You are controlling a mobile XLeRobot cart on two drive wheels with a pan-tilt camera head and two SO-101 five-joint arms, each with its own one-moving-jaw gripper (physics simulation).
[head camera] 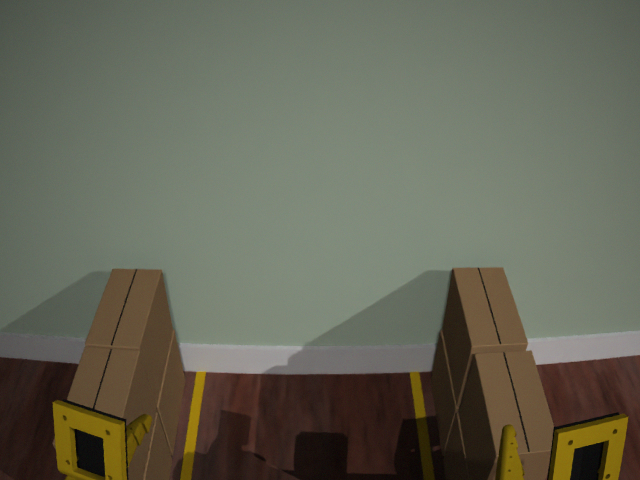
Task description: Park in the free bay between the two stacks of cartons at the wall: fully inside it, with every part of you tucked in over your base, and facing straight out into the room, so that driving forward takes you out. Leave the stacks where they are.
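Places are measured from the left arm's base along level axes (x right, y ahead, z up), in metres.
Where they show: left hand at its tool point: (512, 431); right hand at its tool point: (149, 422).
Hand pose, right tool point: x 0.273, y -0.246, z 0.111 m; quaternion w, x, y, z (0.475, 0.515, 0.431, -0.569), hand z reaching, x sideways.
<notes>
After its pixels a point has its place.
The left stack of cartons (149, 335) @(x 0.552, y -0.902, z -0.450 m) and the right stack of cartons (488, 310) @(x -0.128, y -0.988, z -0.415 m) stand upright against the wall. The bay floor (310, 403) @(x 0.238, y -1.037, z -0.775 m) lies between them, with a yellow line (195, 413) @(x 0.514, y -0.971, z -0.774 m) along its left side and another yellow line (419, 403) @(x -0.029, y -1.047, z -0.774 m) along its right. My right gripper (139, 429) shows at the bottom left, drawn over the left stack's near part. My left gripper (509, 449) shows at the bottom right, drawn over the right stack's front carton. One yellow finger-like part of each shows; whether the jaws are open is hidden. The stacks' near ends and my base are out of view.
The green wall (310, 180) @(x 0.245, y -1.152, z -0.229 m) fills the upper view, with a white baseboard (232, 357) @(x 0.438, y -1.123, z -0.717 m) at its foot. Yellow square arm plates (115, 439) @(x 0.261, y -0.181, z 0.179 m) (562, 459) @(x 0.050, y -0.181, z 0.178 m) stand near the lower corners. Dark shadows (320, 452) @(x 0.204, y -0.882, z -0.775 m) fall on the bay floor.
</notes>
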